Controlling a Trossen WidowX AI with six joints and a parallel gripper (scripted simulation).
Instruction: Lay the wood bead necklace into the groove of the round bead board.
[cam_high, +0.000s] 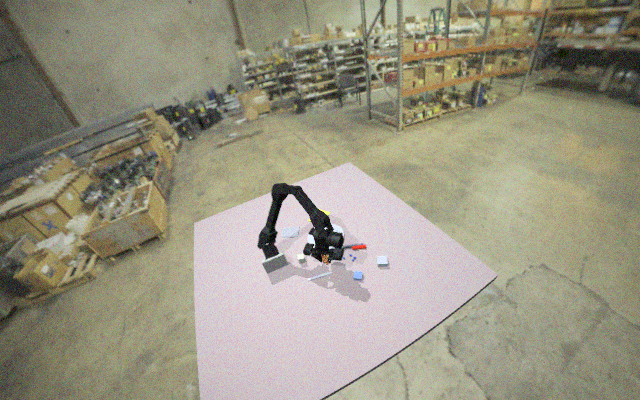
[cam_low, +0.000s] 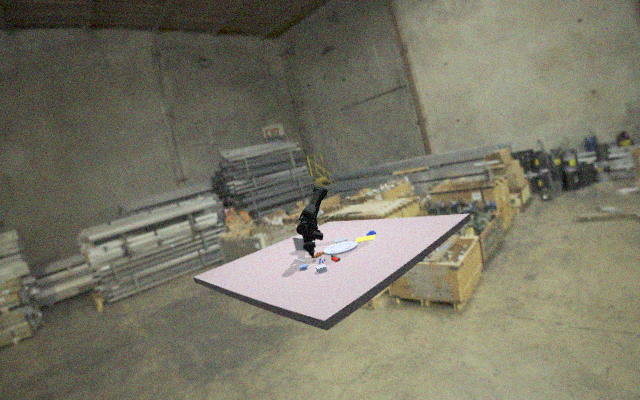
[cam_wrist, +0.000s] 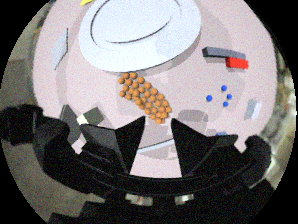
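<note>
Right now the white stick is 60 mm to the right of my gripper tip, 50 mm behind it and 10 mm below it. Also, from my gripper tip: cream cube: 110 mm behind, 70 mm to the left, 10 mm above; then red-handled tool: 180 mm ahead, 20 mm to the left; then blue block: 140 mm to the right, 110 mm ahead.
</note>
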